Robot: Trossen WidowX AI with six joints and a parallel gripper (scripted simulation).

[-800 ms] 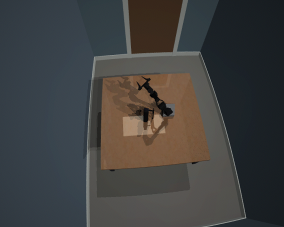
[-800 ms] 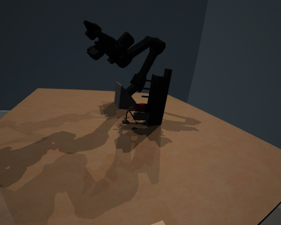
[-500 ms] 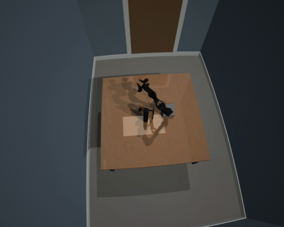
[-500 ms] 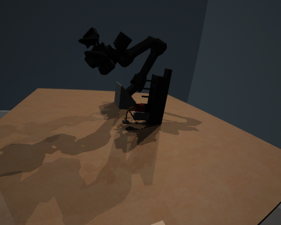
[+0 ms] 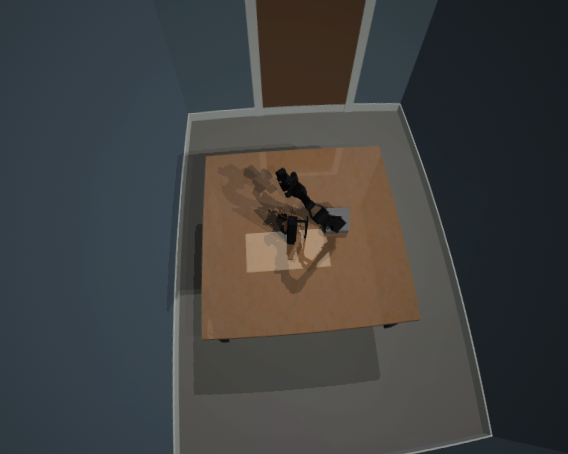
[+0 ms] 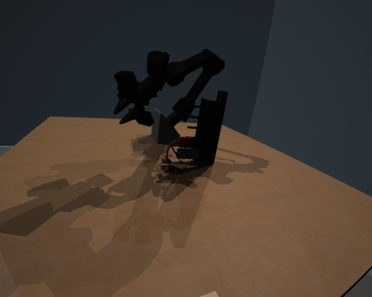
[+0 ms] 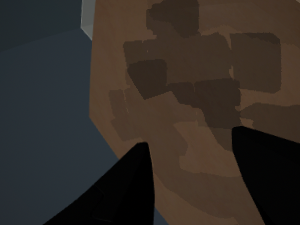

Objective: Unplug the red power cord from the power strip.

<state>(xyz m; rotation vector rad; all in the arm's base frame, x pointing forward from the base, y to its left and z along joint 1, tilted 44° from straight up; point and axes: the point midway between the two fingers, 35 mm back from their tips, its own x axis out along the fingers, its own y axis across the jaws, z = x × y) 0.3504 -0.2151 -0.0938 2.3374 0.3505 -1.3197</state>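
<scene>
Right now my gripper tip is 9 cm past the red plug, 26 cm to the right of it and 8 cm above it.
</scene>
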